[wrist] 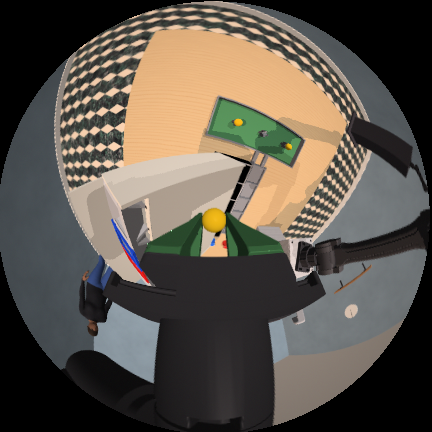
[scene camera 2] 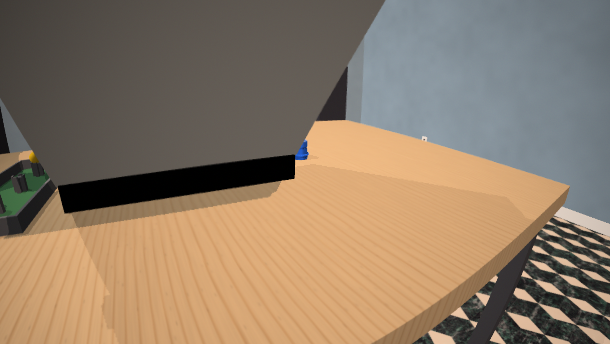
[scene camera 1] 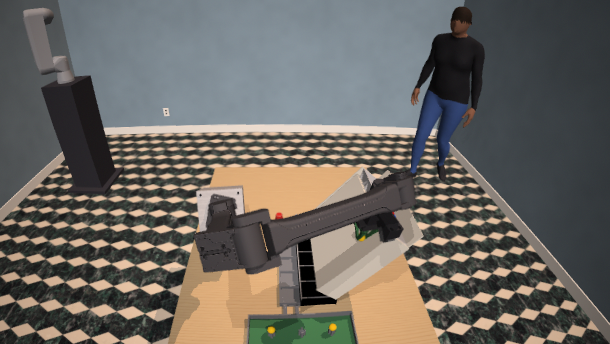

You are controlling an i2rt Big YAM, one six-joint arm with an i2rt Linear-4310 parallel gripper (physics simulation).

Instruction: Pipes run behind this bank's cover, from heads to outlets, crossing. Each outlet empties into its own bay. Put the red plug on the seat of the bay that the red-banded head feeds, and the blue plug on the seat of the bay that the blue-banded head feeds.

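Places are measured from the arm's base along level axes (x left, y back, z up), in millimetres.
Where they show: gripper, fingertip midpoint: [wrist: 213,217] [scene camera 1: 360,238]; arm's base at its link origin: [wrist: 302,256].
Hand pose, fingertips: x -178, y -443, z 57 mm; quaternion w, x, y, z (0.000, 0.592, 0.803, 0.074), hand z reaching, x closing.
Things, the pixels of their top centre, and the offset from my fingertips. "pt": a spot on its surface instead.
- red plug at its top centre: [scene camera 1: 279,214] [wrist: 225,246] dx +464, dy +247, dz -300 mm
- blue plug at its top centre: [scene camera 2: 300,140] [wrist: 211,244] dx +453, dy +161, dz -300 mm
- Blue pipe at a spot on its surface: [wrist: 122,240] pt dx +143, dy -152, dz -44 mm
- red pipe at a spot on its surface: [wrist: 144,275] pt dx +179, dy -94, dz +9 mm
- bare grey post at a spot on its surface: [scene camera 2: 19,183] [scene camera 1: 304,330] [wrist: 260,133] pt dx -120, dy +155, dz -319 mm
My gripper [scene camera 1: 362,236] [wrist: 213,217] is shut on a yellow ball and hangs over the pale, tilted bank cover [scene camera 1: 335,260] [scene camera 2: 175,90] [wrist: 190,187]. The red plug [scene camera 1: 279,216] [wrist: 225,244] stands on the table behind the arm. The blue plug [scene camera 2: 301,151] [wrist: 213,242] stands on the table near it, partly hidden by the cover in the scene camera 2 view. A row of grey bays [scene camera 1: 287,265] [wrist: 250,182] lies beside black openings [scene camera 1: 307,272]. Blue pipe [wrist: 122,240] and red pipe [wrist: 144,275] parts show at the cover's far side; the banded heads cannot be made out.
A green tray [scene camera 1: 310,340] [scene camera 2: 30,197] [wrist: 225,111] holds two yellow balls [scene camera 1: 271,330] [scene camera 1: 332,327] [wrist: 238,122] [wrist: 288,146] on posts and a bare grey post [scene camera 1: 301,332] [scene camera 2: 19,183] [wrist: 263,133]. A person [scene camera 1: 457,70] stands beyond the table. A dark pedestal [scene camera 1: 80,135] bears another arm.
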